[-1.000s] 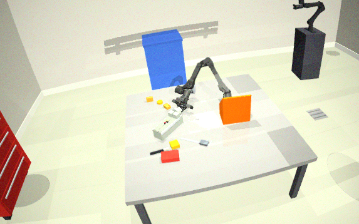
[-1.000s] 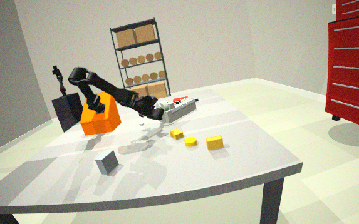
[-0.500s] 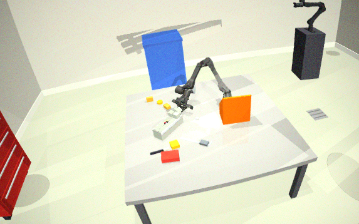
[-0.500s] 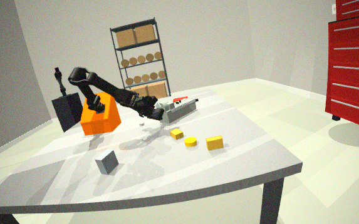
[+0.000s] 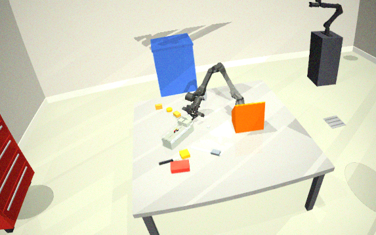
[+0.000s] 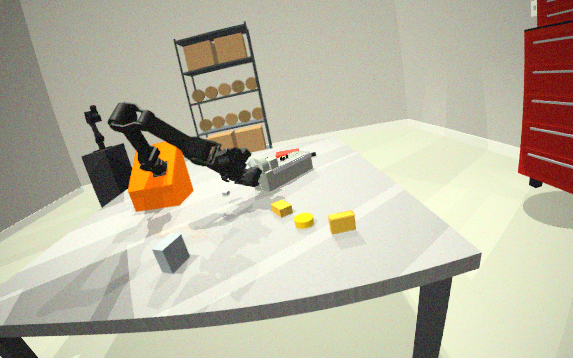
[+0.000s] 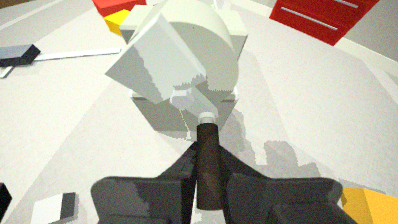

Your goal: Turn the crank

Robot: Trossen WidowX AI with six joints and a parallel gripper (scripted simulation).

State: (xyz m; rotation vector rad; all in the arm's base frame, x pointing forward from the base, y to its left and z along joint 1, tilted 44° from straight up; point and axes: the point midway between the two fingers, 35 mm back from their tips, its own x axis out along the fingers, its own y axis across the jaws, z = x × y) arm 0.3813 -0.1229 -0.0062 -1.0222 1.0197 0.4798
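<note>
The dark brown crank handle lies 30 mm above my gripper tip, 10 mm to the right of it and 10 mm behind it. Round my gripper tip: yellow block: 330 mm to the left, 60 mm ahead, 20 mm below; grey cube: 390 mm to the right, 160 mm behind; red pointer: 160 mm to the left, 110 mm ahead, 40 mm above.
</note>
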